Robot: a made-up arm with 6 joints. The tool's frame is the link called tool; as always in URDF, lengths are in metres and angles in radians. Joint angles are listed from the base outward.
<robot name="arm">
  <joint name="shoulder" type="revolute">
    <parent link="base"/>
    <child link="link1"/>
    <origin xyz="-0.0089 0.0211 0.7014" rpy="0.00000 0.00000 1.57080"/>
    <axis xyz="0 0 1"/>
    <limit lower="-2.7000" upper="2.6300"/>
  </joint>
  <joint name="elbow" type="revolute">
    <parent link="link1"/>
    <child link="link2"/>
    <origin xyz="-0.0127 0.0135 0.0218" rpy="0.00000 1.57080 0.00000"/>
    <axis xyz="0 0 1"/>
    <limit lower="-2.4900" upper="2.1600"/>
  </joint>
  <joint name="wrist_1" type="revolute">
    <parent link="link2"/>
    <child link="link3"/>
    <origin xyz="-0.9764 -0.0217 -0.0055" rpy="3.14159 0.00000 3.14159"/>
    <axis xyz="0 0 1"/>
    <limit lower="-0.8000" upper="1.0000"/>
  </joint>
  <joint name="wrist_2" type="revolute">
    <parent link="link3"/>
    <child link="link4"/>
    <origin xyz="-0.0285 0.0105 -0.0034" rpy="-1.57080 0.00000 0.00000"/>
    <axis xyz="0 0 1"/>
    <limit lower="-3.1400" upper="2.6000"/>
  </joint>
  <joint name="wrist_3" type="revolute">
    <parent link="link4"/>
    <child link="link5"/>
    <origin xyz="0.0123 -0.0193 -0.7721" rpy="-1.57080 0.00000 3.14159"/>
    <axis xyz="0 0 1"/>
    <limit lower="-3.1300" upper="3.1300"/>
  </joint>
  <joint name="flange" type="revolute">
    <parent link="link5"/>
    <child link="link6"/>
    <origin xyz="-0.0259 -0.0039 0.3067" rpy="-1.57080 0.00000 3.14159"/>
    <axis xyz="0 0 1"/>
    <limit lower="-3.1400" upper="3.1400"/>
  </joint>
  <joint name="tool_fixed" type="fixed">
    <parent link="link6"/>
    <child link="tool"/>
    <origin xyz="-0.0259 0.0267 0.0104" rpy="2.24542 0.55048 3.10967"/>
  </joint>
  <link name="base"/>
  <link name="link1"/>
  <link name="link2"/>
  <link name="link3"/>
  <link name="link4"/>
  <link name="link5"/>
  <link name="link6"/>
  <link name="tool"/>
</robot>
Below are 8 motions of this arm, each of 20 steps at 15 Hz.
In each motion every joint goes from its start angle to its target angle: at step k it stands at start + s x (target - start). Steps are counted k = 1, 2, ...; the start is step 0. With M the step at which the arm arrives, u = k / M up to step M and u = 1 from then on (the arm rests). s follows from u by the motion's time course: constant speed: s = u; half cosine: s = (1 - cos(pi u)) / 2; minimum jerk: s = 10 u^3 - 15 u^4 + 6 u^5.
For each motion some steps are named. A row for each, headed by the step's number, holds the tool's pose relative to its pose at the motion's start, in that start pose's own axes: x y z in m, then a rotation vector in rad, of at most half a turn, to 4 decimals.
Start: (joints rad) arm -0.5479 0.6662 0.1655 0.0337 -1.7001 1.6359
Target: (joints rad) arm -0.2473 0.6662 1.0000 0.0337 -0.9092 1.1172
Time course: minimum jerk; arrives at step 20
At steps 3, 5, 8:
3: -0.0184 0.0088 -0.0062 0.0411 0.0159 -0.0055
5: -0.0719 0.0348 -0.0215 0.1597 0.0598 -0.0261
8: -0.2203 0.1107 -0.0436 0.4847 0.1649 -0.1197

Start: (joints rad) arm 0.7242 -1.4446 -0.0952 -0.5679 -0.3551 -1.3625
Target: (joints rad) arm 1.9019 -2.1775 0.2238 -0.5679 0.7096 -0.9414
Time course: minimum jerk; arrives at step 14
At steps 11, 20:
11: -1.1852 -0.2149 -0.2488 -0.8646 -1.6500 0.6069
20: -1.2585 -0.2909 -0.3115 -0.8561 -1.8299 0.5616

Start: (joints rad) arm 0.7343 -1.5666 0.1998 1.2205 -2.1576 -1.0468
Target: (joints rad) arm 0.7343 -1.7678 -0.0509 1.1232 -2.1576 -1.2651
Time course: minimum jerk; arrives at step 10
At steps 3, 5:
3: 0.0185 -0.0211 -0.0068 0.0094 -0.0085 0.0187
5: 0.0600 -0.0635 -0.0198 0.0299 -0.0253 0.0573

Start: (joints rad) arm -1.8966 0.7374 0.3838 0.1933 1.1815 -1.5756
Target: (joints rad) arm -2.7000 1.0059 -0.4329 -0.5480 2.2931 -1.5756
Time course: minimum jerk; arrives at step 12
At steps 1, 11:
1: -0.0074 0.0008 -0.0042 -0.0001 -0.0032 -0.0050
11: -0.8183 0.9422 -0.4598 -0.4460 -0.0850 -1.3507

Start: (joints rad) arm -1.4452 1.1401 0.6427 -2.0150 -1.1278 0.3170
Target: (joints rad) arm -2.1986 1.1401 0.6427 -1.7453 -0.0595 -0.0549
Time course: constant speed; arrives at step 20
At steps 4, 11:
4: -0.1883 0.1207 -0.0133 0.0534 -0.2178 -0.2549
11: -0.4746 0.3736 -0.0967 0.0994 -0.6498 -0.6766

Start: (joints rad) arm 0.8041 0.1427 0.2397 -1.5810 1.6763 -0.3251
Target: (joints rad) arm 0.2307 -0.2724 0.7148 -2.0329 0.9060 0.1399
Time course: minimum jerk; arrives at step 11
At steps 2, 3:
2: 0.0170 0.0127 0.0334 0.0289 -0.0012 0.0038
3: 0.0448 0.0371 0.0984 0.0800 -0.0044 0.0188

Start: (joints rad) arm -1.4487 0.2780 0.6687 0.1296 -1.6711 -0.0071
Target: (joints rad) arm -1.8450 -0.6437 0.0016 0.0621 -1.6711 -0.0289
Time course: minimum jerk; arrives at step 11
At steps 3, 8, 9, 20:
3: 0.0581 0.0631 -0.1274 0.0330 -0.0508 0.0062
8: 0.5937 0.5014 -0.5498 0.2403 -0.3267 0.0160
9: 0.6665 0.5504 -0.5603 0.2656 -0.3558 0.0145
20: 0.7057 0.5758 -0.5628 0.2792 -0.3712 0.0134

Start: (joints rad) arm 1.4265 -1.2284 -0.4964 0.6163 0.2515 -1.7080
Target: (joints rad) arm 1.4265 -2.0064 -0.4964 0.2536 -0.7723 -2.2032
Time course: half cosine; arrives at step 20
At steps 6, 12, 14, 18, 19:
6: -0.0960 0.1294 -0.0327 0.1308 -0.1566 -0.0182
12: -0.2779 0.3780 -0.1866 0.4123 -0.5029 0.0398
14: -0.3242 0.4425 -0.2543 0.4991 -0.6018 0.0811
18: -0.3754 0.5155 -0.3537 0.6120 -0.7183 0.1472
19: -0.3799 0.5221 -0.3643 0.6234 -0.7292 0.1544

